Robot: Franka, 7 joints.
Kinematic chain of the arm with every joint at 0, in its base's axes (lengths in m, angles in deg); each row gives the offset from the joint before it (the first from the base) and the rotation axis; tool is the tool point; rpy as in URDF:
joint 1: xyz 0 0 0.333 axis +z
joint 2: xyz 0 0 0 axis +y
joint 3: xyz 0 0 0.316 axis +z
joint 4: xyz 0.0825 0 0 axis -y
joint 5: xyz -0.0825 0 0.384 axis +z
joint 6: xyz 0 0 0 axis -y
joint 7: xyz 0.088 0 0 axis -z
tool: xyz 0 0 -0.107 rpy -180 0 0
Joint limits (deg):
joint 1: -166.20..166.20
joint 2: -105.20..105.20
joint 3: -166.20..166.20
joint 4: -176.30..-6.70
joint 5: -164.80..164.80
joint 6: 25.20..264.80
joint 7: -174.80..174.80
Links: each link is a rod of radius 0.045 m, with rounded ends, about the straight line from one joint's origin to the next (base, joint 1, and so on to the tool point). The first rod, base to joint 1, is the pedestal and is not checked.
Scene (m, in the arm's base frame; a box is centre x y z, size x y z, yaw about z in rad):
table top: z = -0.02
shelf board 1: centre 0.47 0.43 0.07 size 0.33 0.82 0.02 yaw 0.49
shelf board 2: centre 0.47 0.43 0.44 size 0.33 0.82 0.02 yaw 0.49
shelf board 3: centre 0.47 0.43 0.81 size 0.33 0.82 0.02 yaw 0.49
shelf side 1: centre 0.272 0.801 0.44 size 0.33 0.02 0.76 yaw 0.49
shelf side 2: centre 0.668 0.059 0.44 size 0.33 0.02 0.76 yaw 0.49
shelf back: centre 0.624 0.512 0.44 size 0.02 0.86 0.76 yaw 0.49
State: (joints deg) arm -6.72 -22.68 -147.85 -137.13 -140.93 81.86 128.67
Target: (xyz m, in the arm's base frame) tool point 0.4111 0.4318 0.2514
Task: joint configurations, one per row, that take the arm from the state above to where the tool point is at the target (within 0.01 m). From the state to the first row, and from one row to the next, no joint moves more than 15 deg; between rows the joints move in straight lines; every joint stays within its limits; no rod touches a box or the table.
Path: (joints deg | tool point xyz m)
1: -21.16 -23.63 -149.89 -135.19 -139.48 80.97 128.67 | -0.5360 -0.0032 0.2414
2: -35.60 -24.57 -151.93 -133.25 -138.04 80.08 128.67 | -0.5220 0.1545 0.2424
3: -50.04 -25.52 -153.97 -131.31 -136.59 79.19 128.67 | -0.4617 0.3034 0.2433
4: -64.48 -26.46 -156.01 -129.37 -135.14 78.30 128.67 | -0.3595 0.4299 0.2443
5: -78.92 -27.41 -158.04 -127.43 -133.69 77.41 128.67 | -0.2233 0.5223 0.2453
6: -93.36 -28.35 -160.08 -125.49 -132.25 76.52 128.67 | -0.0642 0.5718 0.2466
7: -107.80 -29.30 -162.12 -123.55 -130.80 75.63 128.67 | 0.1041 0.5732 0.2479
8: -122.24 -30.24 -164.16 -121.60 -129.35 74.74 128.67 | 0.2673 0.5254 0.2496
9: -136.68 -31.19 -166.20 -119.66 -127.91 73.85 128.67 | 0.4111 0.4318 0.2514

